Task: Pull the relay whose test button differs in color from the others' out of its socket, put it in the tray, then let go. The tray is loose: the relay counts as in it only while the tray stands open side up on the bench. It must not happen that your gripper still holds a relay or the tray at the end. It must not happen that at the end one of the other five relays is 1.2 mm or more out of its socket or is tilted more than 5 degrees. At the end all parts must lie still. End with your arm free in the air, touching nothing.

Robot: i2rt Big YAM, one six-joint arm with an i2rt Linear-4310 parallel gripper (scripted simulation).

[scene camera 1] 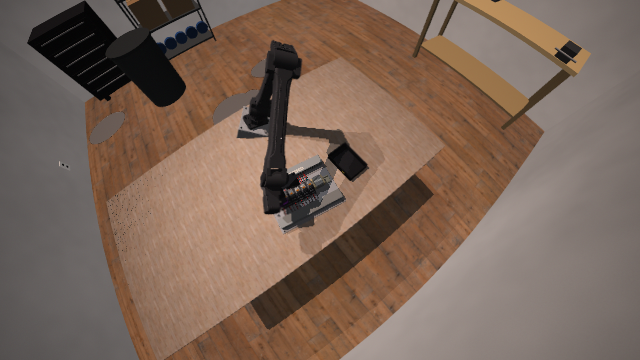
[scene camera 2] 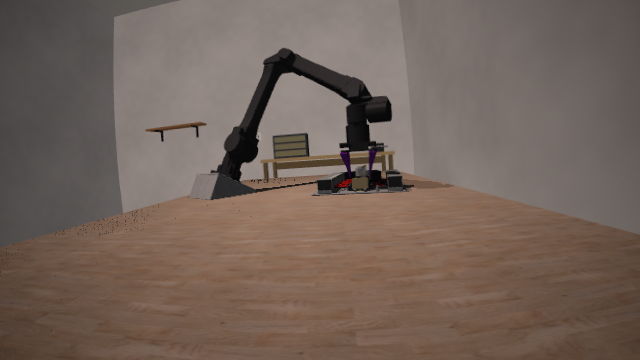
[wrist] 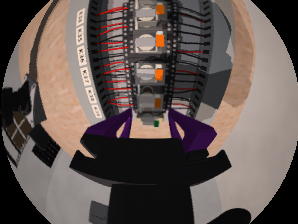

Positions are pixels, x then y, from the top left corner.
Labels:
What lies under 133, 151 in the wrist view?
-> My gripper.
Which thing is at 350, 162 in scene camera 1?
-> A black tray.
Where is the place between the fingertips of my gripper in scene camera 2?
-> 360, 177

